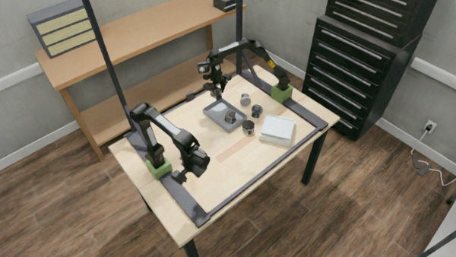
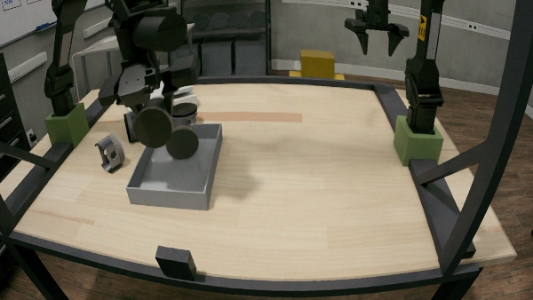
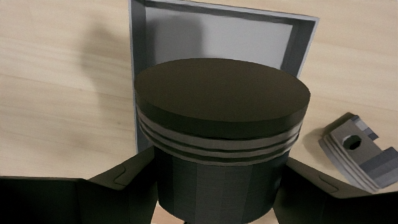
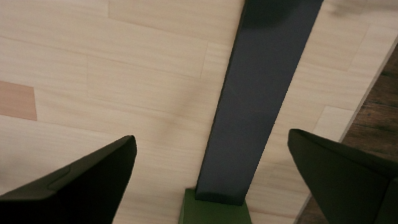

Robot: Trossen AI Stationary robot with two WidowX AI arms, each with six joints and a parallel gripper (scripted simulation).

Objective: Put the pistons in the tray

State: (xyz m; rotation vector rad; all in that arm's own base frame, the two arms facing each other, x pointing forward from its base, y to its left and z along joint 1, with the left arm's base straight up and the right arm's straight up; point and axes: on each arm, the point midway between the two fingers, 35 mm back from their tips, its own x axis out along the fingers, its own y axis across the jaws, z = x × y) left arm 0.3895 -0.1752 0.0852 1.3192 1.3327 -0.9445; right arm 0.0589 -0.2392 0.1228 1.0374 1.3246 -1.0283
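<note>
The steel parts tray lies 17 cm below my left hand, 6 cm ahead of it and 1 cm to the right of it. The rest, counted from my left hand: white scale 36 cm ahead, 15 cm to the left, 14 cm below; grey pan 37 cm ahead, 14 cm to the left, 12 cm below.
</note>
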